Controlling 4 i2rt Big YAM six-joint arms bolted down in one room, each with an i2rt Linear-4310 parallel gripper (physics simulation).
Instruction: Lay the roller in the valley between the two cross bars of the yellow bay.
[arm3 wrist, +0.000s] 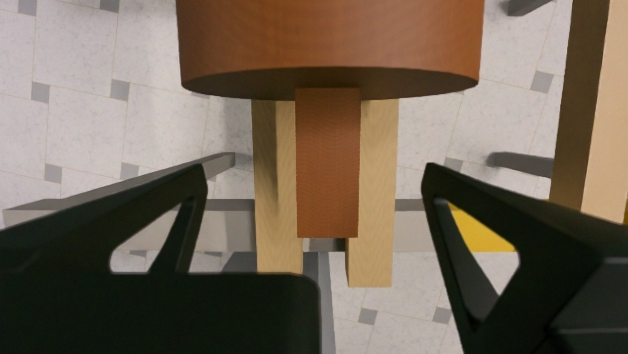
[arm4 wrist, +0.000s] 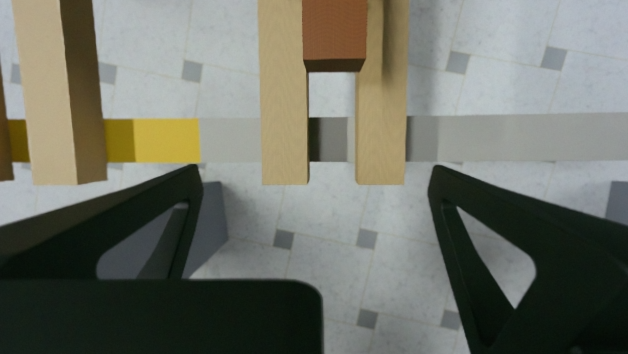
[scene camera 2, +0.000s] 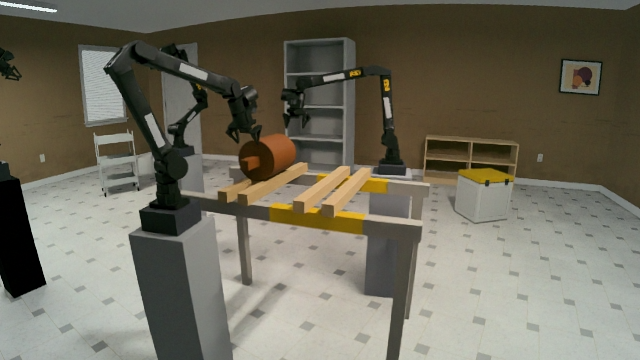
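The orange-brown roller (arm3 wrist: 330, 40) (scene camera 2: 275, 155) lies across two pale wooden bars (arm3 wrist: 377, 200) (arm4 wrist: 284, 125) (scene camera 2: 272, 185) on the grey rail part, beside the yellow bay. Its square end stub (arm3 wrist: 327, 150) (arm4 wrist: 334, 30) (scene camera 2: 251, 162) is over the gap between them. The yellow bay (arm4 wrist: 167, 140) (scene camera 2: 282, 213) carries two cross bars (scene camera 2: 322, 189) (scene camera 2: 346, 192) with an open valley. Arm3's gripper (arm3 wrist: 315, 172) is open around the stub's line, touching neither side in view. Arm4's gripper (arm4 wrist: 316, 171) is open beyond the bar ends. In the scene view, the front-left gripper (scene camera 2: 243, 137) is above the stub end.
Another gripper (scene camera 2: 296, 121) hangs beyond the roller, its arm based at the right rear. A further arm (scene camera 2: 187, 120) stands at the back left. The grey frame rail (scene camera 2: 392, 228) runs past the front-left pedestal (scene camera 2: 170, 280). A yellow-lidded box (scene camera 2: 482, 200) stands behind right.
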